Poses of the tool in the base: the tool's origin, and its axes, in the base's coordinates. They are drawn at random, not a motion.
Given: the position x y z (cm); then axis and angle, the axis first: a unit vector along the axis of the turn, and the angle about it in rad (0 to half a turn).
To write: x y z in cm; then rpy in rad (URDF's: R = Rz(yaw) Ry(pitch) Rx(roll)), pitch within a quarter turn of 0, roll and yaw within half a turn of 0. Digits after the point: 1 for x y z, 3 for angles.
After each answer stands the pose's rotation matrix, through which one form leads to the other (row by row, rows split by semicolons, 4 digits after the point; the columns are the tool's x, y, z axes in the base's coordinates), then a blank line. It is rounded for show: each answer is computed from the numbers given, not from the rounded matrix.
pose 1, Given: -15.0 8.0 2.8 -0.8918 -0.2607 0.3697 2.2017
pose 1, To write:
-15.0 8.0 2.8 -1.974 0.319 0.781
0.6746 0.0711 -0.7347; 0.6682 -0.4818 0.5669; -0.3137 -0.8734 -0.3726

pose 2, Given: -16.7 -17.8 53.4 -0.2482 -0.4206 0.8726 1.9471
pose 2, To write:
-16.7 -17.8 53.4 -0.827 -0.095 1.859
-0.2832 -0.6688 -0.6874; 0.9543 -0.1256 -0.2711; 0.0950 -0.7328 0.6738

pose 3, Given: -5.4 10.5 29.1 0.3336 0.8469 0.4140 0.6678
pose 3, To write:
-5.4 10.5 29.1 0.330 0.518 0.373
0.8091 -0.1957 0.5541; 0.3171 0.9393 -0.1313; -0.4948 0.2819 0.8220

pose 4, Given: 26.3 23.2 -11.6 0.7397 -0.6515 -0.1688 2.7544
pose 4, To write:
26.3 23.2 -11.6 2.628 -0.006 -1.443
0.1277 -0.8643 -0.4864; -0.9918 -0.1086 -0.0675; 0.0055 0.4911 -0.8711

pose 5, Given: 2.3 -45.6 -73.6 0.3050 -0.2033 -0.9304 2.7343
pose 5, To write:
2.3 -45.6 -73.6 0.577 0.482 -2.559
-0.7398 0.2496 -0.6249; -0.4875 -0.8389 0.2420; -0.4638 0.4836 0.7423

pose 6, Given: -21.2 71.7 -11.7 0.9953 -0.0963 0.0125 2.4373
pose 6, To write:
-21.2 71.7 -11.7 2.441 -0.084 -0.162
0.9834 -0.1770 -0.0404; -0.1608 -0.7457 -0.6466; 0.0843 0.6423 -0.7618

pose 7, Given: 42.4 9.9 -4.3 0.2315 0.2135 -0.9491 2.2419
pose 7, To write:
42.4 9.9 -4.3 -0.174 0.551 -2.250
-0.5349 0.8235 -0.1892; -0.6631 -0.5479 -0.5100; -0.5236 -0.1474 0.8391

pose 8, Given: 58.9 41.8 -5.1 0.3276 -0.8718 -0.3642 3.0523
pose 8, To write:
58.9 41.8 -5.1 2.405 0.161 -2.485
-0.7818 -0.5376 -0.3159; -0.6025 0.5210 0.6045; -0.1604 0.6630 -0.7313

